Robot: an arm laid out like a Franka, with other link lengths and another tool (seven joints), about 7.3 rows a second.
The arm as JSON. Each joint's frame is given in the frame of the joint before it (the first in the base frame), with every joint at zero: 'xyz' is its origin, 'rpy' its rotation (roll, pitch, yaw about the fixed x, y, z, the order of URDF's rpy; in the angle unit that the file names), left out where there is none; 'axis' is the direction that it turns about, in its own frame. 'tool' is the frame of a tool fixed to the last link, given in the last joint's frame.
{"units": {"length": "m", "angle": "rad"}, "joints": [
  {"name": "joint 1", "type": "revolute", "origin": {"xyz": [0.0, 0.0, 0.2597]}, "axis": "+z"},
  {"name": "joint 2", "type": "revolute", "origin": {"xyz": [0.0, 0.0, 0.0]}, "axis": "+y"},
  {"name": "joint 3", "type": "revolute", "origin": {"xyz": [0.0, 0.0, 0.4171]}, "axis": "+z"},
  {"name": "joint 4", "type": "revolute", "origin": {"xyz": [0.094, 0.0, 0.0]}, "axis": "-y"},
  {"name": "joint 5", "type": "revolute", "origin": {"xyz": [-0.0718, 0.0, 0.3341]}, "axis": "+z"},
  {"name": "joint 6", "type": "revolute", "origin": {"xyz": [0.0, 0.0, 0.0]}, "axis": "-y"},
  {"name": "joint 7", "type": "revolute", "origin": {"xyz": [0.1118, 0.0, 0.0]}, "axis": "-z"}
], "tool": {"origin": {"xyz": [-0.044, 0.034, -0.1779], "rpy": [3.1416, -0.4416, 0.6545]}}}
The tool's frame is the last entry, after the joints.
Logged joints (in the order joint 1, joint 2, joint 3, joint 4, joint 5, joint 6, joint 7), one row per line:
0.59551 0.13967 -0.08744 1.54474 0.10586 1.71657 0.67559
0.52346 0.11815 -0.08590 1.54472 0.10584 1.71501 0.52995
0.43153 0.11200 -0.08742 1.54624 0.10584 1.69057 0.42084
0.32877 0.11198 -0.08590 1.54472 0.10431 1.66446 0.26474
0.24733 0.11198 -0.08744 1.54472 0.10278 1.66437 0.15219
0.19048 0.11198 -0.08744 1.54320 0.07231 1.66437 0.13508
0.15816 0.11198 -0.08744 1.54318 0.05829 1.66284 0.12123
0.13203 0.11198 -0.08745 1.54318 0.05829 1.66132 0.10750
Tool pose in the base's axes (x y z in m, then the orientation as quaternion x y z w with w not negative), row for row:
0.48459 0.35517 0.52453 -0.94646 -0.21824 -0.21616 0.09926
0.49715 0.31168 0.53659 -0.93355 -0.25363 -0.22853 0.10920
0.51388 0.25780 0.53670 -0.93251 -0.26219 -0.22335 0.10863
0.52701 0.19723 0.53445 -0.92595 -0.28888 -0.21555 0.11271
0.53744 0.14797 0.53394 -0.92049 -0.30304 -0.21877 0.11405
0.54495 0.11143 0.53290 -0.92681 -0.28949 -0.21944 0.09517
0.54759 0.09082 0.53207 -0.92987 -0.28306 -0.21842 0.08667
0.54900 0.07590 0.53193 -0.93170 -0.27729 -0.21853 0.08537
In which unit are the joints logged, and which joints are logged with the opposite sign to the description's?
The joints are logged in radians. Opposite sign: joint 4.
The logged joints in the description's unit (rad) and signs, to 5 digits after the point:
0.59551 0.13967 -0.08744 -1.54474 0.10586 1.71657 0.67559
0.52346 0.11815 -0.08590 -1.54472 0.10584 1.71501 0.52995
0.43153 0.11200 -0.08742 -1.54624 0.10584 1.69057 0.42084
0.32877 0.11198 -0.08590 -1.54472 0.10431 1.66446 0.26474
0.24733 0.11198 -0.08744 -1.54472 0.10278 1.66437 0.15219
0.19048 0.11198 -0.08744 -1.54320 0.07231 1.66437 0.13508
0.15816 0.11198 -0.08744 -1.54318 0.05829 1.66284 0.12123
0.13203 0.11198 -0.08745 -1.54318 0.05829 1.66132 0.10750

